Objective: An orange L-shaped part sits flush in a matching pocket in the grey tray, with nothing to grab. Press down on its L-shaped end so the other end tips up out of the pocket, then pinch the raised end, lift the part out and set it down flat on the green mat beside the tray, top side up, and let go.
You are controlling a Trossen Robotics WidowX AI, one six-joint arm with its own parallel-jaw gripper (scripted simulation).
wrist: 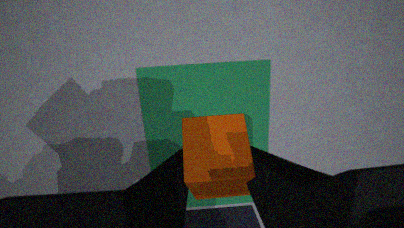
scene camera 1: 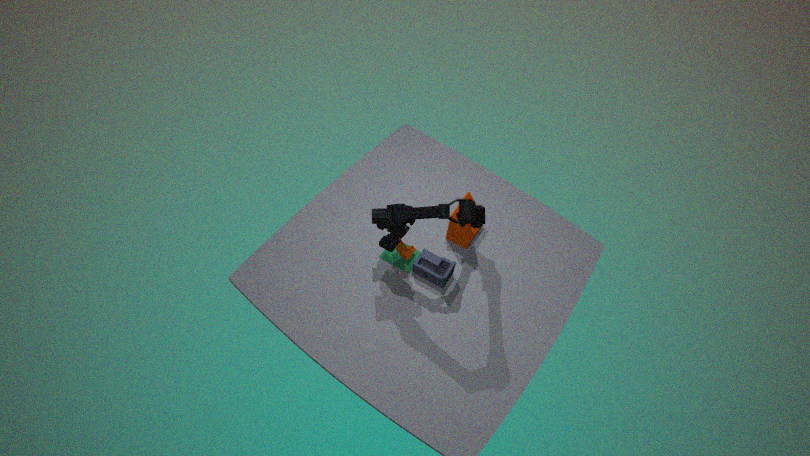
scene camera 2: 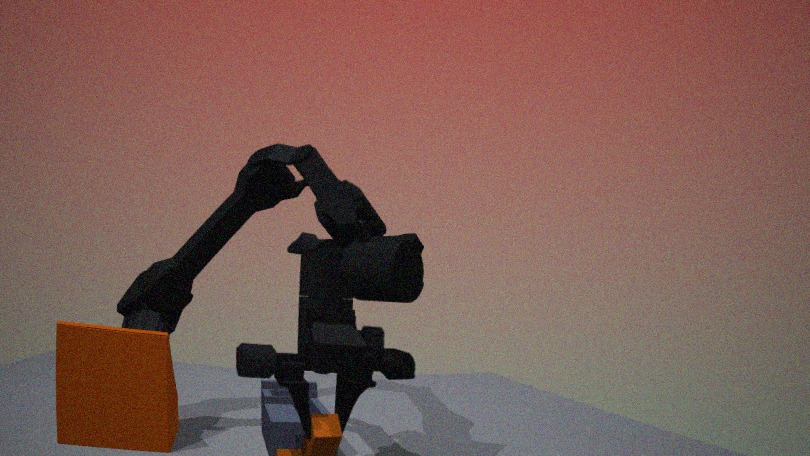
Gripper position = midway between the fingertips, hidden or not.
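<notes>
I can see a green mat [wrist: 167, 94]. There is also an orange L-shaped part [wrist: 217, 160], and it is held by my gripper [scene camera 2: 323, 437]. In the wrist view I can see my gripper [wrist: 213, 154] too.
</notes>
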